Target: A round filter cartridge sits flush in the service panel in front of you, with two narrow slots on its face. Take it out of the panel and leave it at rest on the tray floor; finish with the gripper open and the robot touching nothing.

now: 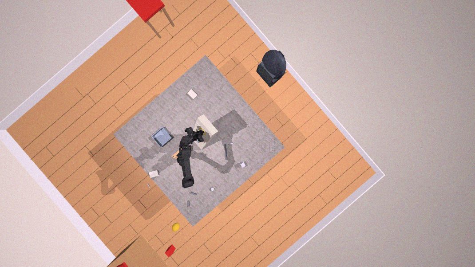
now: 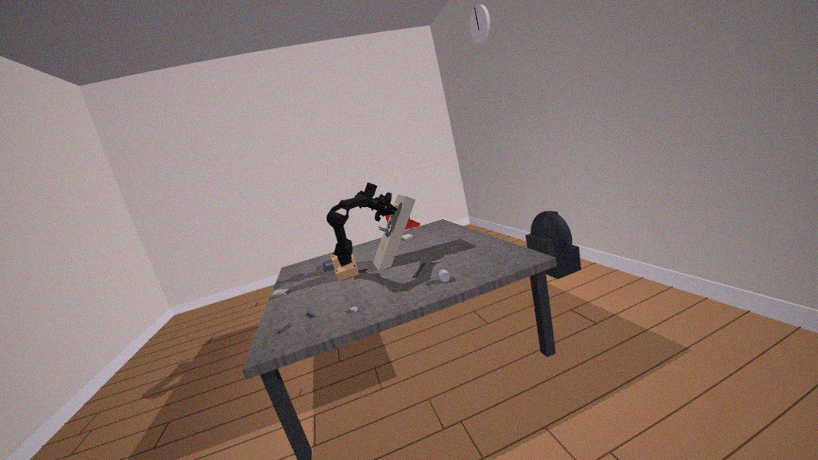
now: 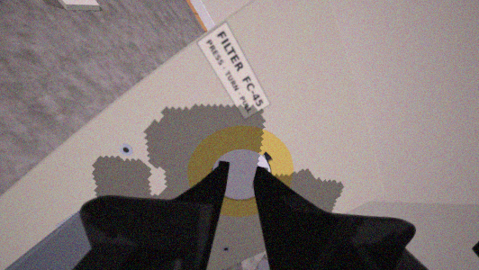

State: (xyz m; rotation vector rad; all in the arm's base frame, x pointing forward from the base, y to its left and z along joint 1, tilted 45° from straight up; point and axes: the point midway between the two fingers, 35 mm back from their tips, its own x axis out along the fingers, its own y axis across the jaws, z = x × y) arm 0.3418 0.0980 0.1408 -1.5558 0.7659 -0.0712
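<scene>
My gripper tip is 10 mm short of the round grey filter cartridge and 10 mm above it. Round my gripper tip: grey-blue tray 390 mm behind, 320 mm to the left, 260 mm below; small cylinder 490 mm to the right, 250 mm below, 20 mm behind.
</scene>
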